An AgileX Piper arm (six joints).
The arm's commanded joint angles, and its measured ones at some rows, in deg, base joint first. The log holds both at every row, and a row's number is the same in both.
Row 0, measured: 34.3 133.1 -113.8 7.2 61.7 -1.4
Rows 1 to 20, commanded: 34.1 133.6 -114.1 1.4 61.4 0.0; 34.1 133.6 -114.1 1.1 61.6 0.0; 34.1 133.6 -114.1 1.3 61.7 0.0; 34.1 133.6 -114.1 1.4 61.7 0.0; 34.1 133.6 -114.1 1.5 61.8 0.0; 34.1 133.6 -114.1 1.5 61.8 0.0; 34.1 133.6 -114.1 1.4 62.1 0.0; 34.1 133.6 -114.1 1.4 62.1 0.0; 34.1 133.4 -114.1 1.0 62.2 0.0; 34.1 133.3 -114.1 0.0 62.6 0.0; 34.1 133.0 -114.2 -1.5 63.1 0.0; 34.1 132.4 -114.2 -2.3 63.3 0.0; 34.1 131.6 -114.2 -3.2 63.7 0.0; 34.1 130.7 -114.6 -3.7 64.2 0.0; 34.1 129.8 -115.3 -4.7 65.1 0.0; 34.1 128.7 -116.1 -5.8 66.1 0.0; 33.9 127.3 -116.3 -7.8 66.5 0.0; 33.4 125.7 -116.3 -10.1 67.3 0.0; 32.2 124.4 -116.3 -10.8 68.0 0.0; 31.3 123.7 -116.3 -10.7 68.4 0.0
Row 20, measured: 32.8 125.1 -115.7 -9.1 67.3 -0.5
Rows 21 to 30, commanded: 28.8 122.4 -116.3 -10.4 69.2 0.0; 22.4 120.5 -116.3 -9.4 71.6 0.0; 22.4 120.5 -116.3 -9.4 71.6 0.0; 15.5 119.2 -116.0 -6.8 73.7 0.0; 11.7 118.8 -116.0 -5.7 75.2 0.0; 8.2 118.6 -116.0 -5.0 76.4 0.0; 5.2 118.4 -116.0 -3.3 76.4 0.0; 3.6 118.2 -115.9 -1.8 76.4 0.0; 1.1 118.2 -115.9 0.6 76.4 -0.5; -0.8 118.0 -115.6 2.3 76.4 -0.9
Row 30, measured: 1.5 118.8 -115.7 -0.5 69.7 -0.5
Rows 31 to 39, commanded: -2.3 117.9 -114.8 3.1 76.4 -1.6; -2.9 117.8 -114.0 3.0 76.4 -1.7; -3.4 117.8 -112.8 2.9 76.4 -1.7; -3.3 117.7 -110.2 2.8 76.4 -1.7; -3.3 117.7 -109.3 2.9 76.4 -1.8; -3.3 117.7 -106.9 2.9 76.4 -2.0; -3.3 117.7 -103.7 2.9 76.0 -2.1; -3.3 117.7 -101.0 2.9 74.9 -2.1; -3.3 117.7 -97.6 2.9 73.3 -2.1
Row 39, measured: -3.2 118.1 -101.5 2.9 69.8 -1.1
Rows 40 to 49, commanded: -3.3 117.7 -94.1 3.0 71.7 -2.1; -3.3 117.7 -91.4 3.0 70.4 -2.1; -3.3 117.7 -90.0 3.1 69.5 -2.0; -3.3 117.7 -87.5 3.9 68.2 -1.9; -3.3 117.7 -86.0 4.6 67.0 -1.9; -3.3 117.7 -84.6 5.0 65.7 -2.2; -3.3 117.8 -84.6 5.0 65.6 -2.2; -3.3 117.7 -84.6 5.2 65.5 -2.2; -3.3 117.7 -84.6 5.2 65.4 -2.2; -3.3 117.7 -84.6 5.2 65.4 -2.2
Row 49, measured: -3.2 118.1 -85.0 4.9 65.4 -1.3
